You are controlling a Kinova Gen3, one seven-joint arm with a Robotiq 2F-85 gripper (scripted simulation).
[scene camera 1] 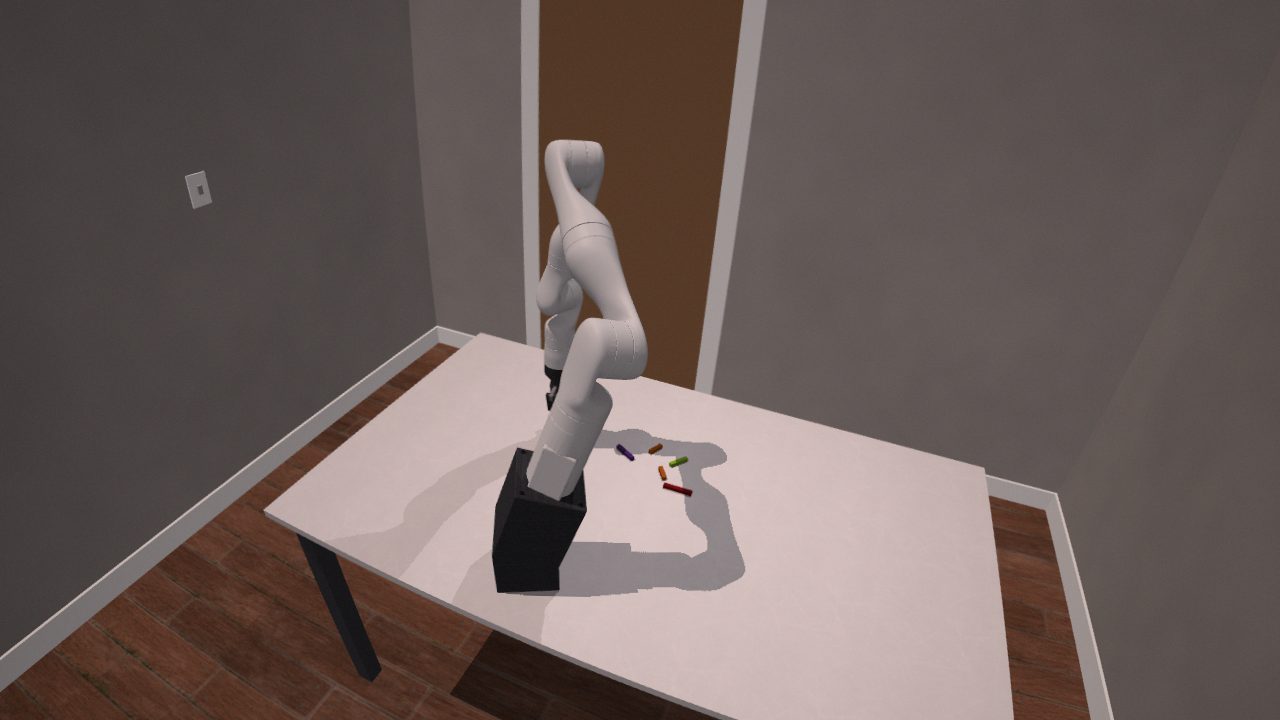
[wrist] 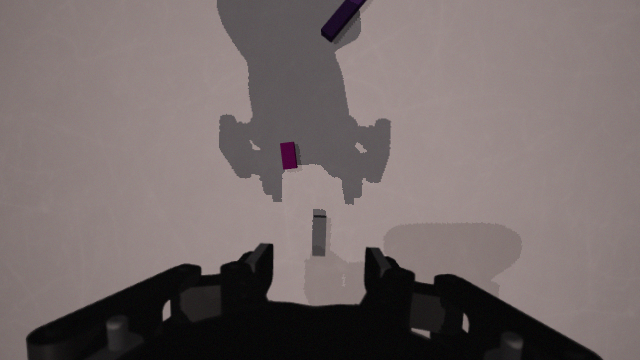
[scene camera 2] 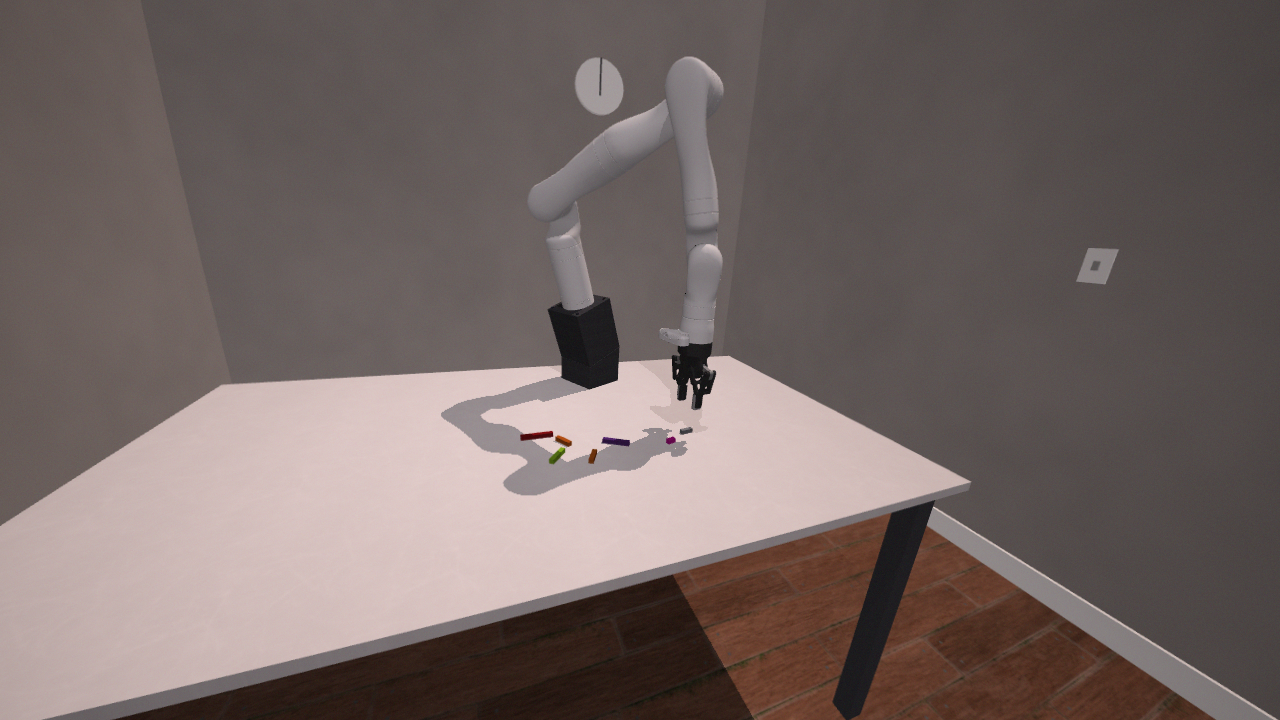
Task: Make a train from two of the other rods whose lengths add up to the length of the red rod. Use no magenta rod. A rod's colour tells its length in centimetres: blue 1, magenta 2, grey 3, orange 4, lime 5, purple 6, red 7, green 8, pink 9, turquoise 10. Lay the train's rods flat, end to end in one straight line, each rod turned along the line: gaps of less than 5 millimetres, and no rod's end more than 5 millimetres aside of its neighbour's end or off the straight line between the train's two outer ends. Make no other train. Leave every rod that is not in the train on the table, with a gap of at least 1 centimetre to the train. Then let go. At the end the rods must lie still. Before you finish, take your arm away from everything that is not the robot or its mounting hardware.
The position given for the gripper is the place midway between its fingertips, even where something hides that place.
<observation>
In view: the gripper point(scene camera 2: 688, 404).
The gripper shows as well in the wrist view point(wrist: 318, 262).
</observation>
